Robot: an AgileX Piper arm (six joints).
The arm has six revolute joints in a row. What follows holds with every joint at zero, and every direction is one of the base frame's. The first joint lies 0.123 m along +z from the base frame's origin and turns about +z. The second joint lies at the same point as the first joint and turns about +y. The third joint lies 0.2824 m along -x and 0.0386 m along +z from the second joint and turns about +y. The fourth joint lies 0.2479 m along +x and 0.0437 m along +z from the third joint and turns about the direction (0.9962, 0, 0.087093). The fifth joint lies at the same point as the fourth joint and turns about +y. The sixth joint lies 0.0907 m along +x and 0.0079 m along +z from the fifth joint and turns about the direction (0.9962, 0, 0.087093). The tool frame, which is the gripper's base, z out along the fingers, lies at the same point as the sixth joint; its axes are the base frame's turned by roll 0, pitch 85.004 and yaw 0 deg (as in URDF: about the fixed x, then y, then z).
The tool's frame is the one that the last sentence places.
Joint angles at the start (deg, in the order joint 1, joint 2, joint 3, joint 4, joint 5, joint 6): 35.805, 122.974, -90.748, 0.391, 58.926, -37.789
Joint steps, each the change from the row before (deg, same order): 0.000, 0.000, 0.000, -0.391, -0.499, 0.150; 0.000, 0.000, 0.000, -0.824, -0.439, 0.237; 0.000, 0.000, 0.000, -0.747, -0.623, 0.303; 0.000, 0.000, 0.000, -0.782, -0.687, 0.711; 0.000, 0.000, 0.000, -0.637, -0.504, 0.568; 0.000, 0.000, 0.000, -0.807, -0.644, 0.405; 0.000, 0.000, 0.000, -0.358, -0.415, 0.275
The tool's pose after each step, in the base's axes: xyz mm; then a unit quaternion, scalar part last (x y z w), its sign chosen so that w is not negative. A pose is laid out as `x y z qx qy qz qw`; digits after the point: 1 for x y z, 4 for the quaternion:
345.5 249.2 152.9 -0.5975 0.8010 -0.0006 0.0379
346.7 248.7 153.0 -0.5986 0.7999 -0.0068 0.0416
348.1 248.5 153.1 -0.5989 0.7993 -0.0124 0.0470
349.6 248.3 153.2 -0.5966 0.8006 -0.0180 0.0530
350.7 248.1 153.3 -0.5947 0.8016 -0.0225 0.0575
352.1 247.9 153.5 -0.5946 0.8010 -0.0282 0.0632
352.9 247.9 153.6 -0.5939 0.8012 -0.0307 0.0669

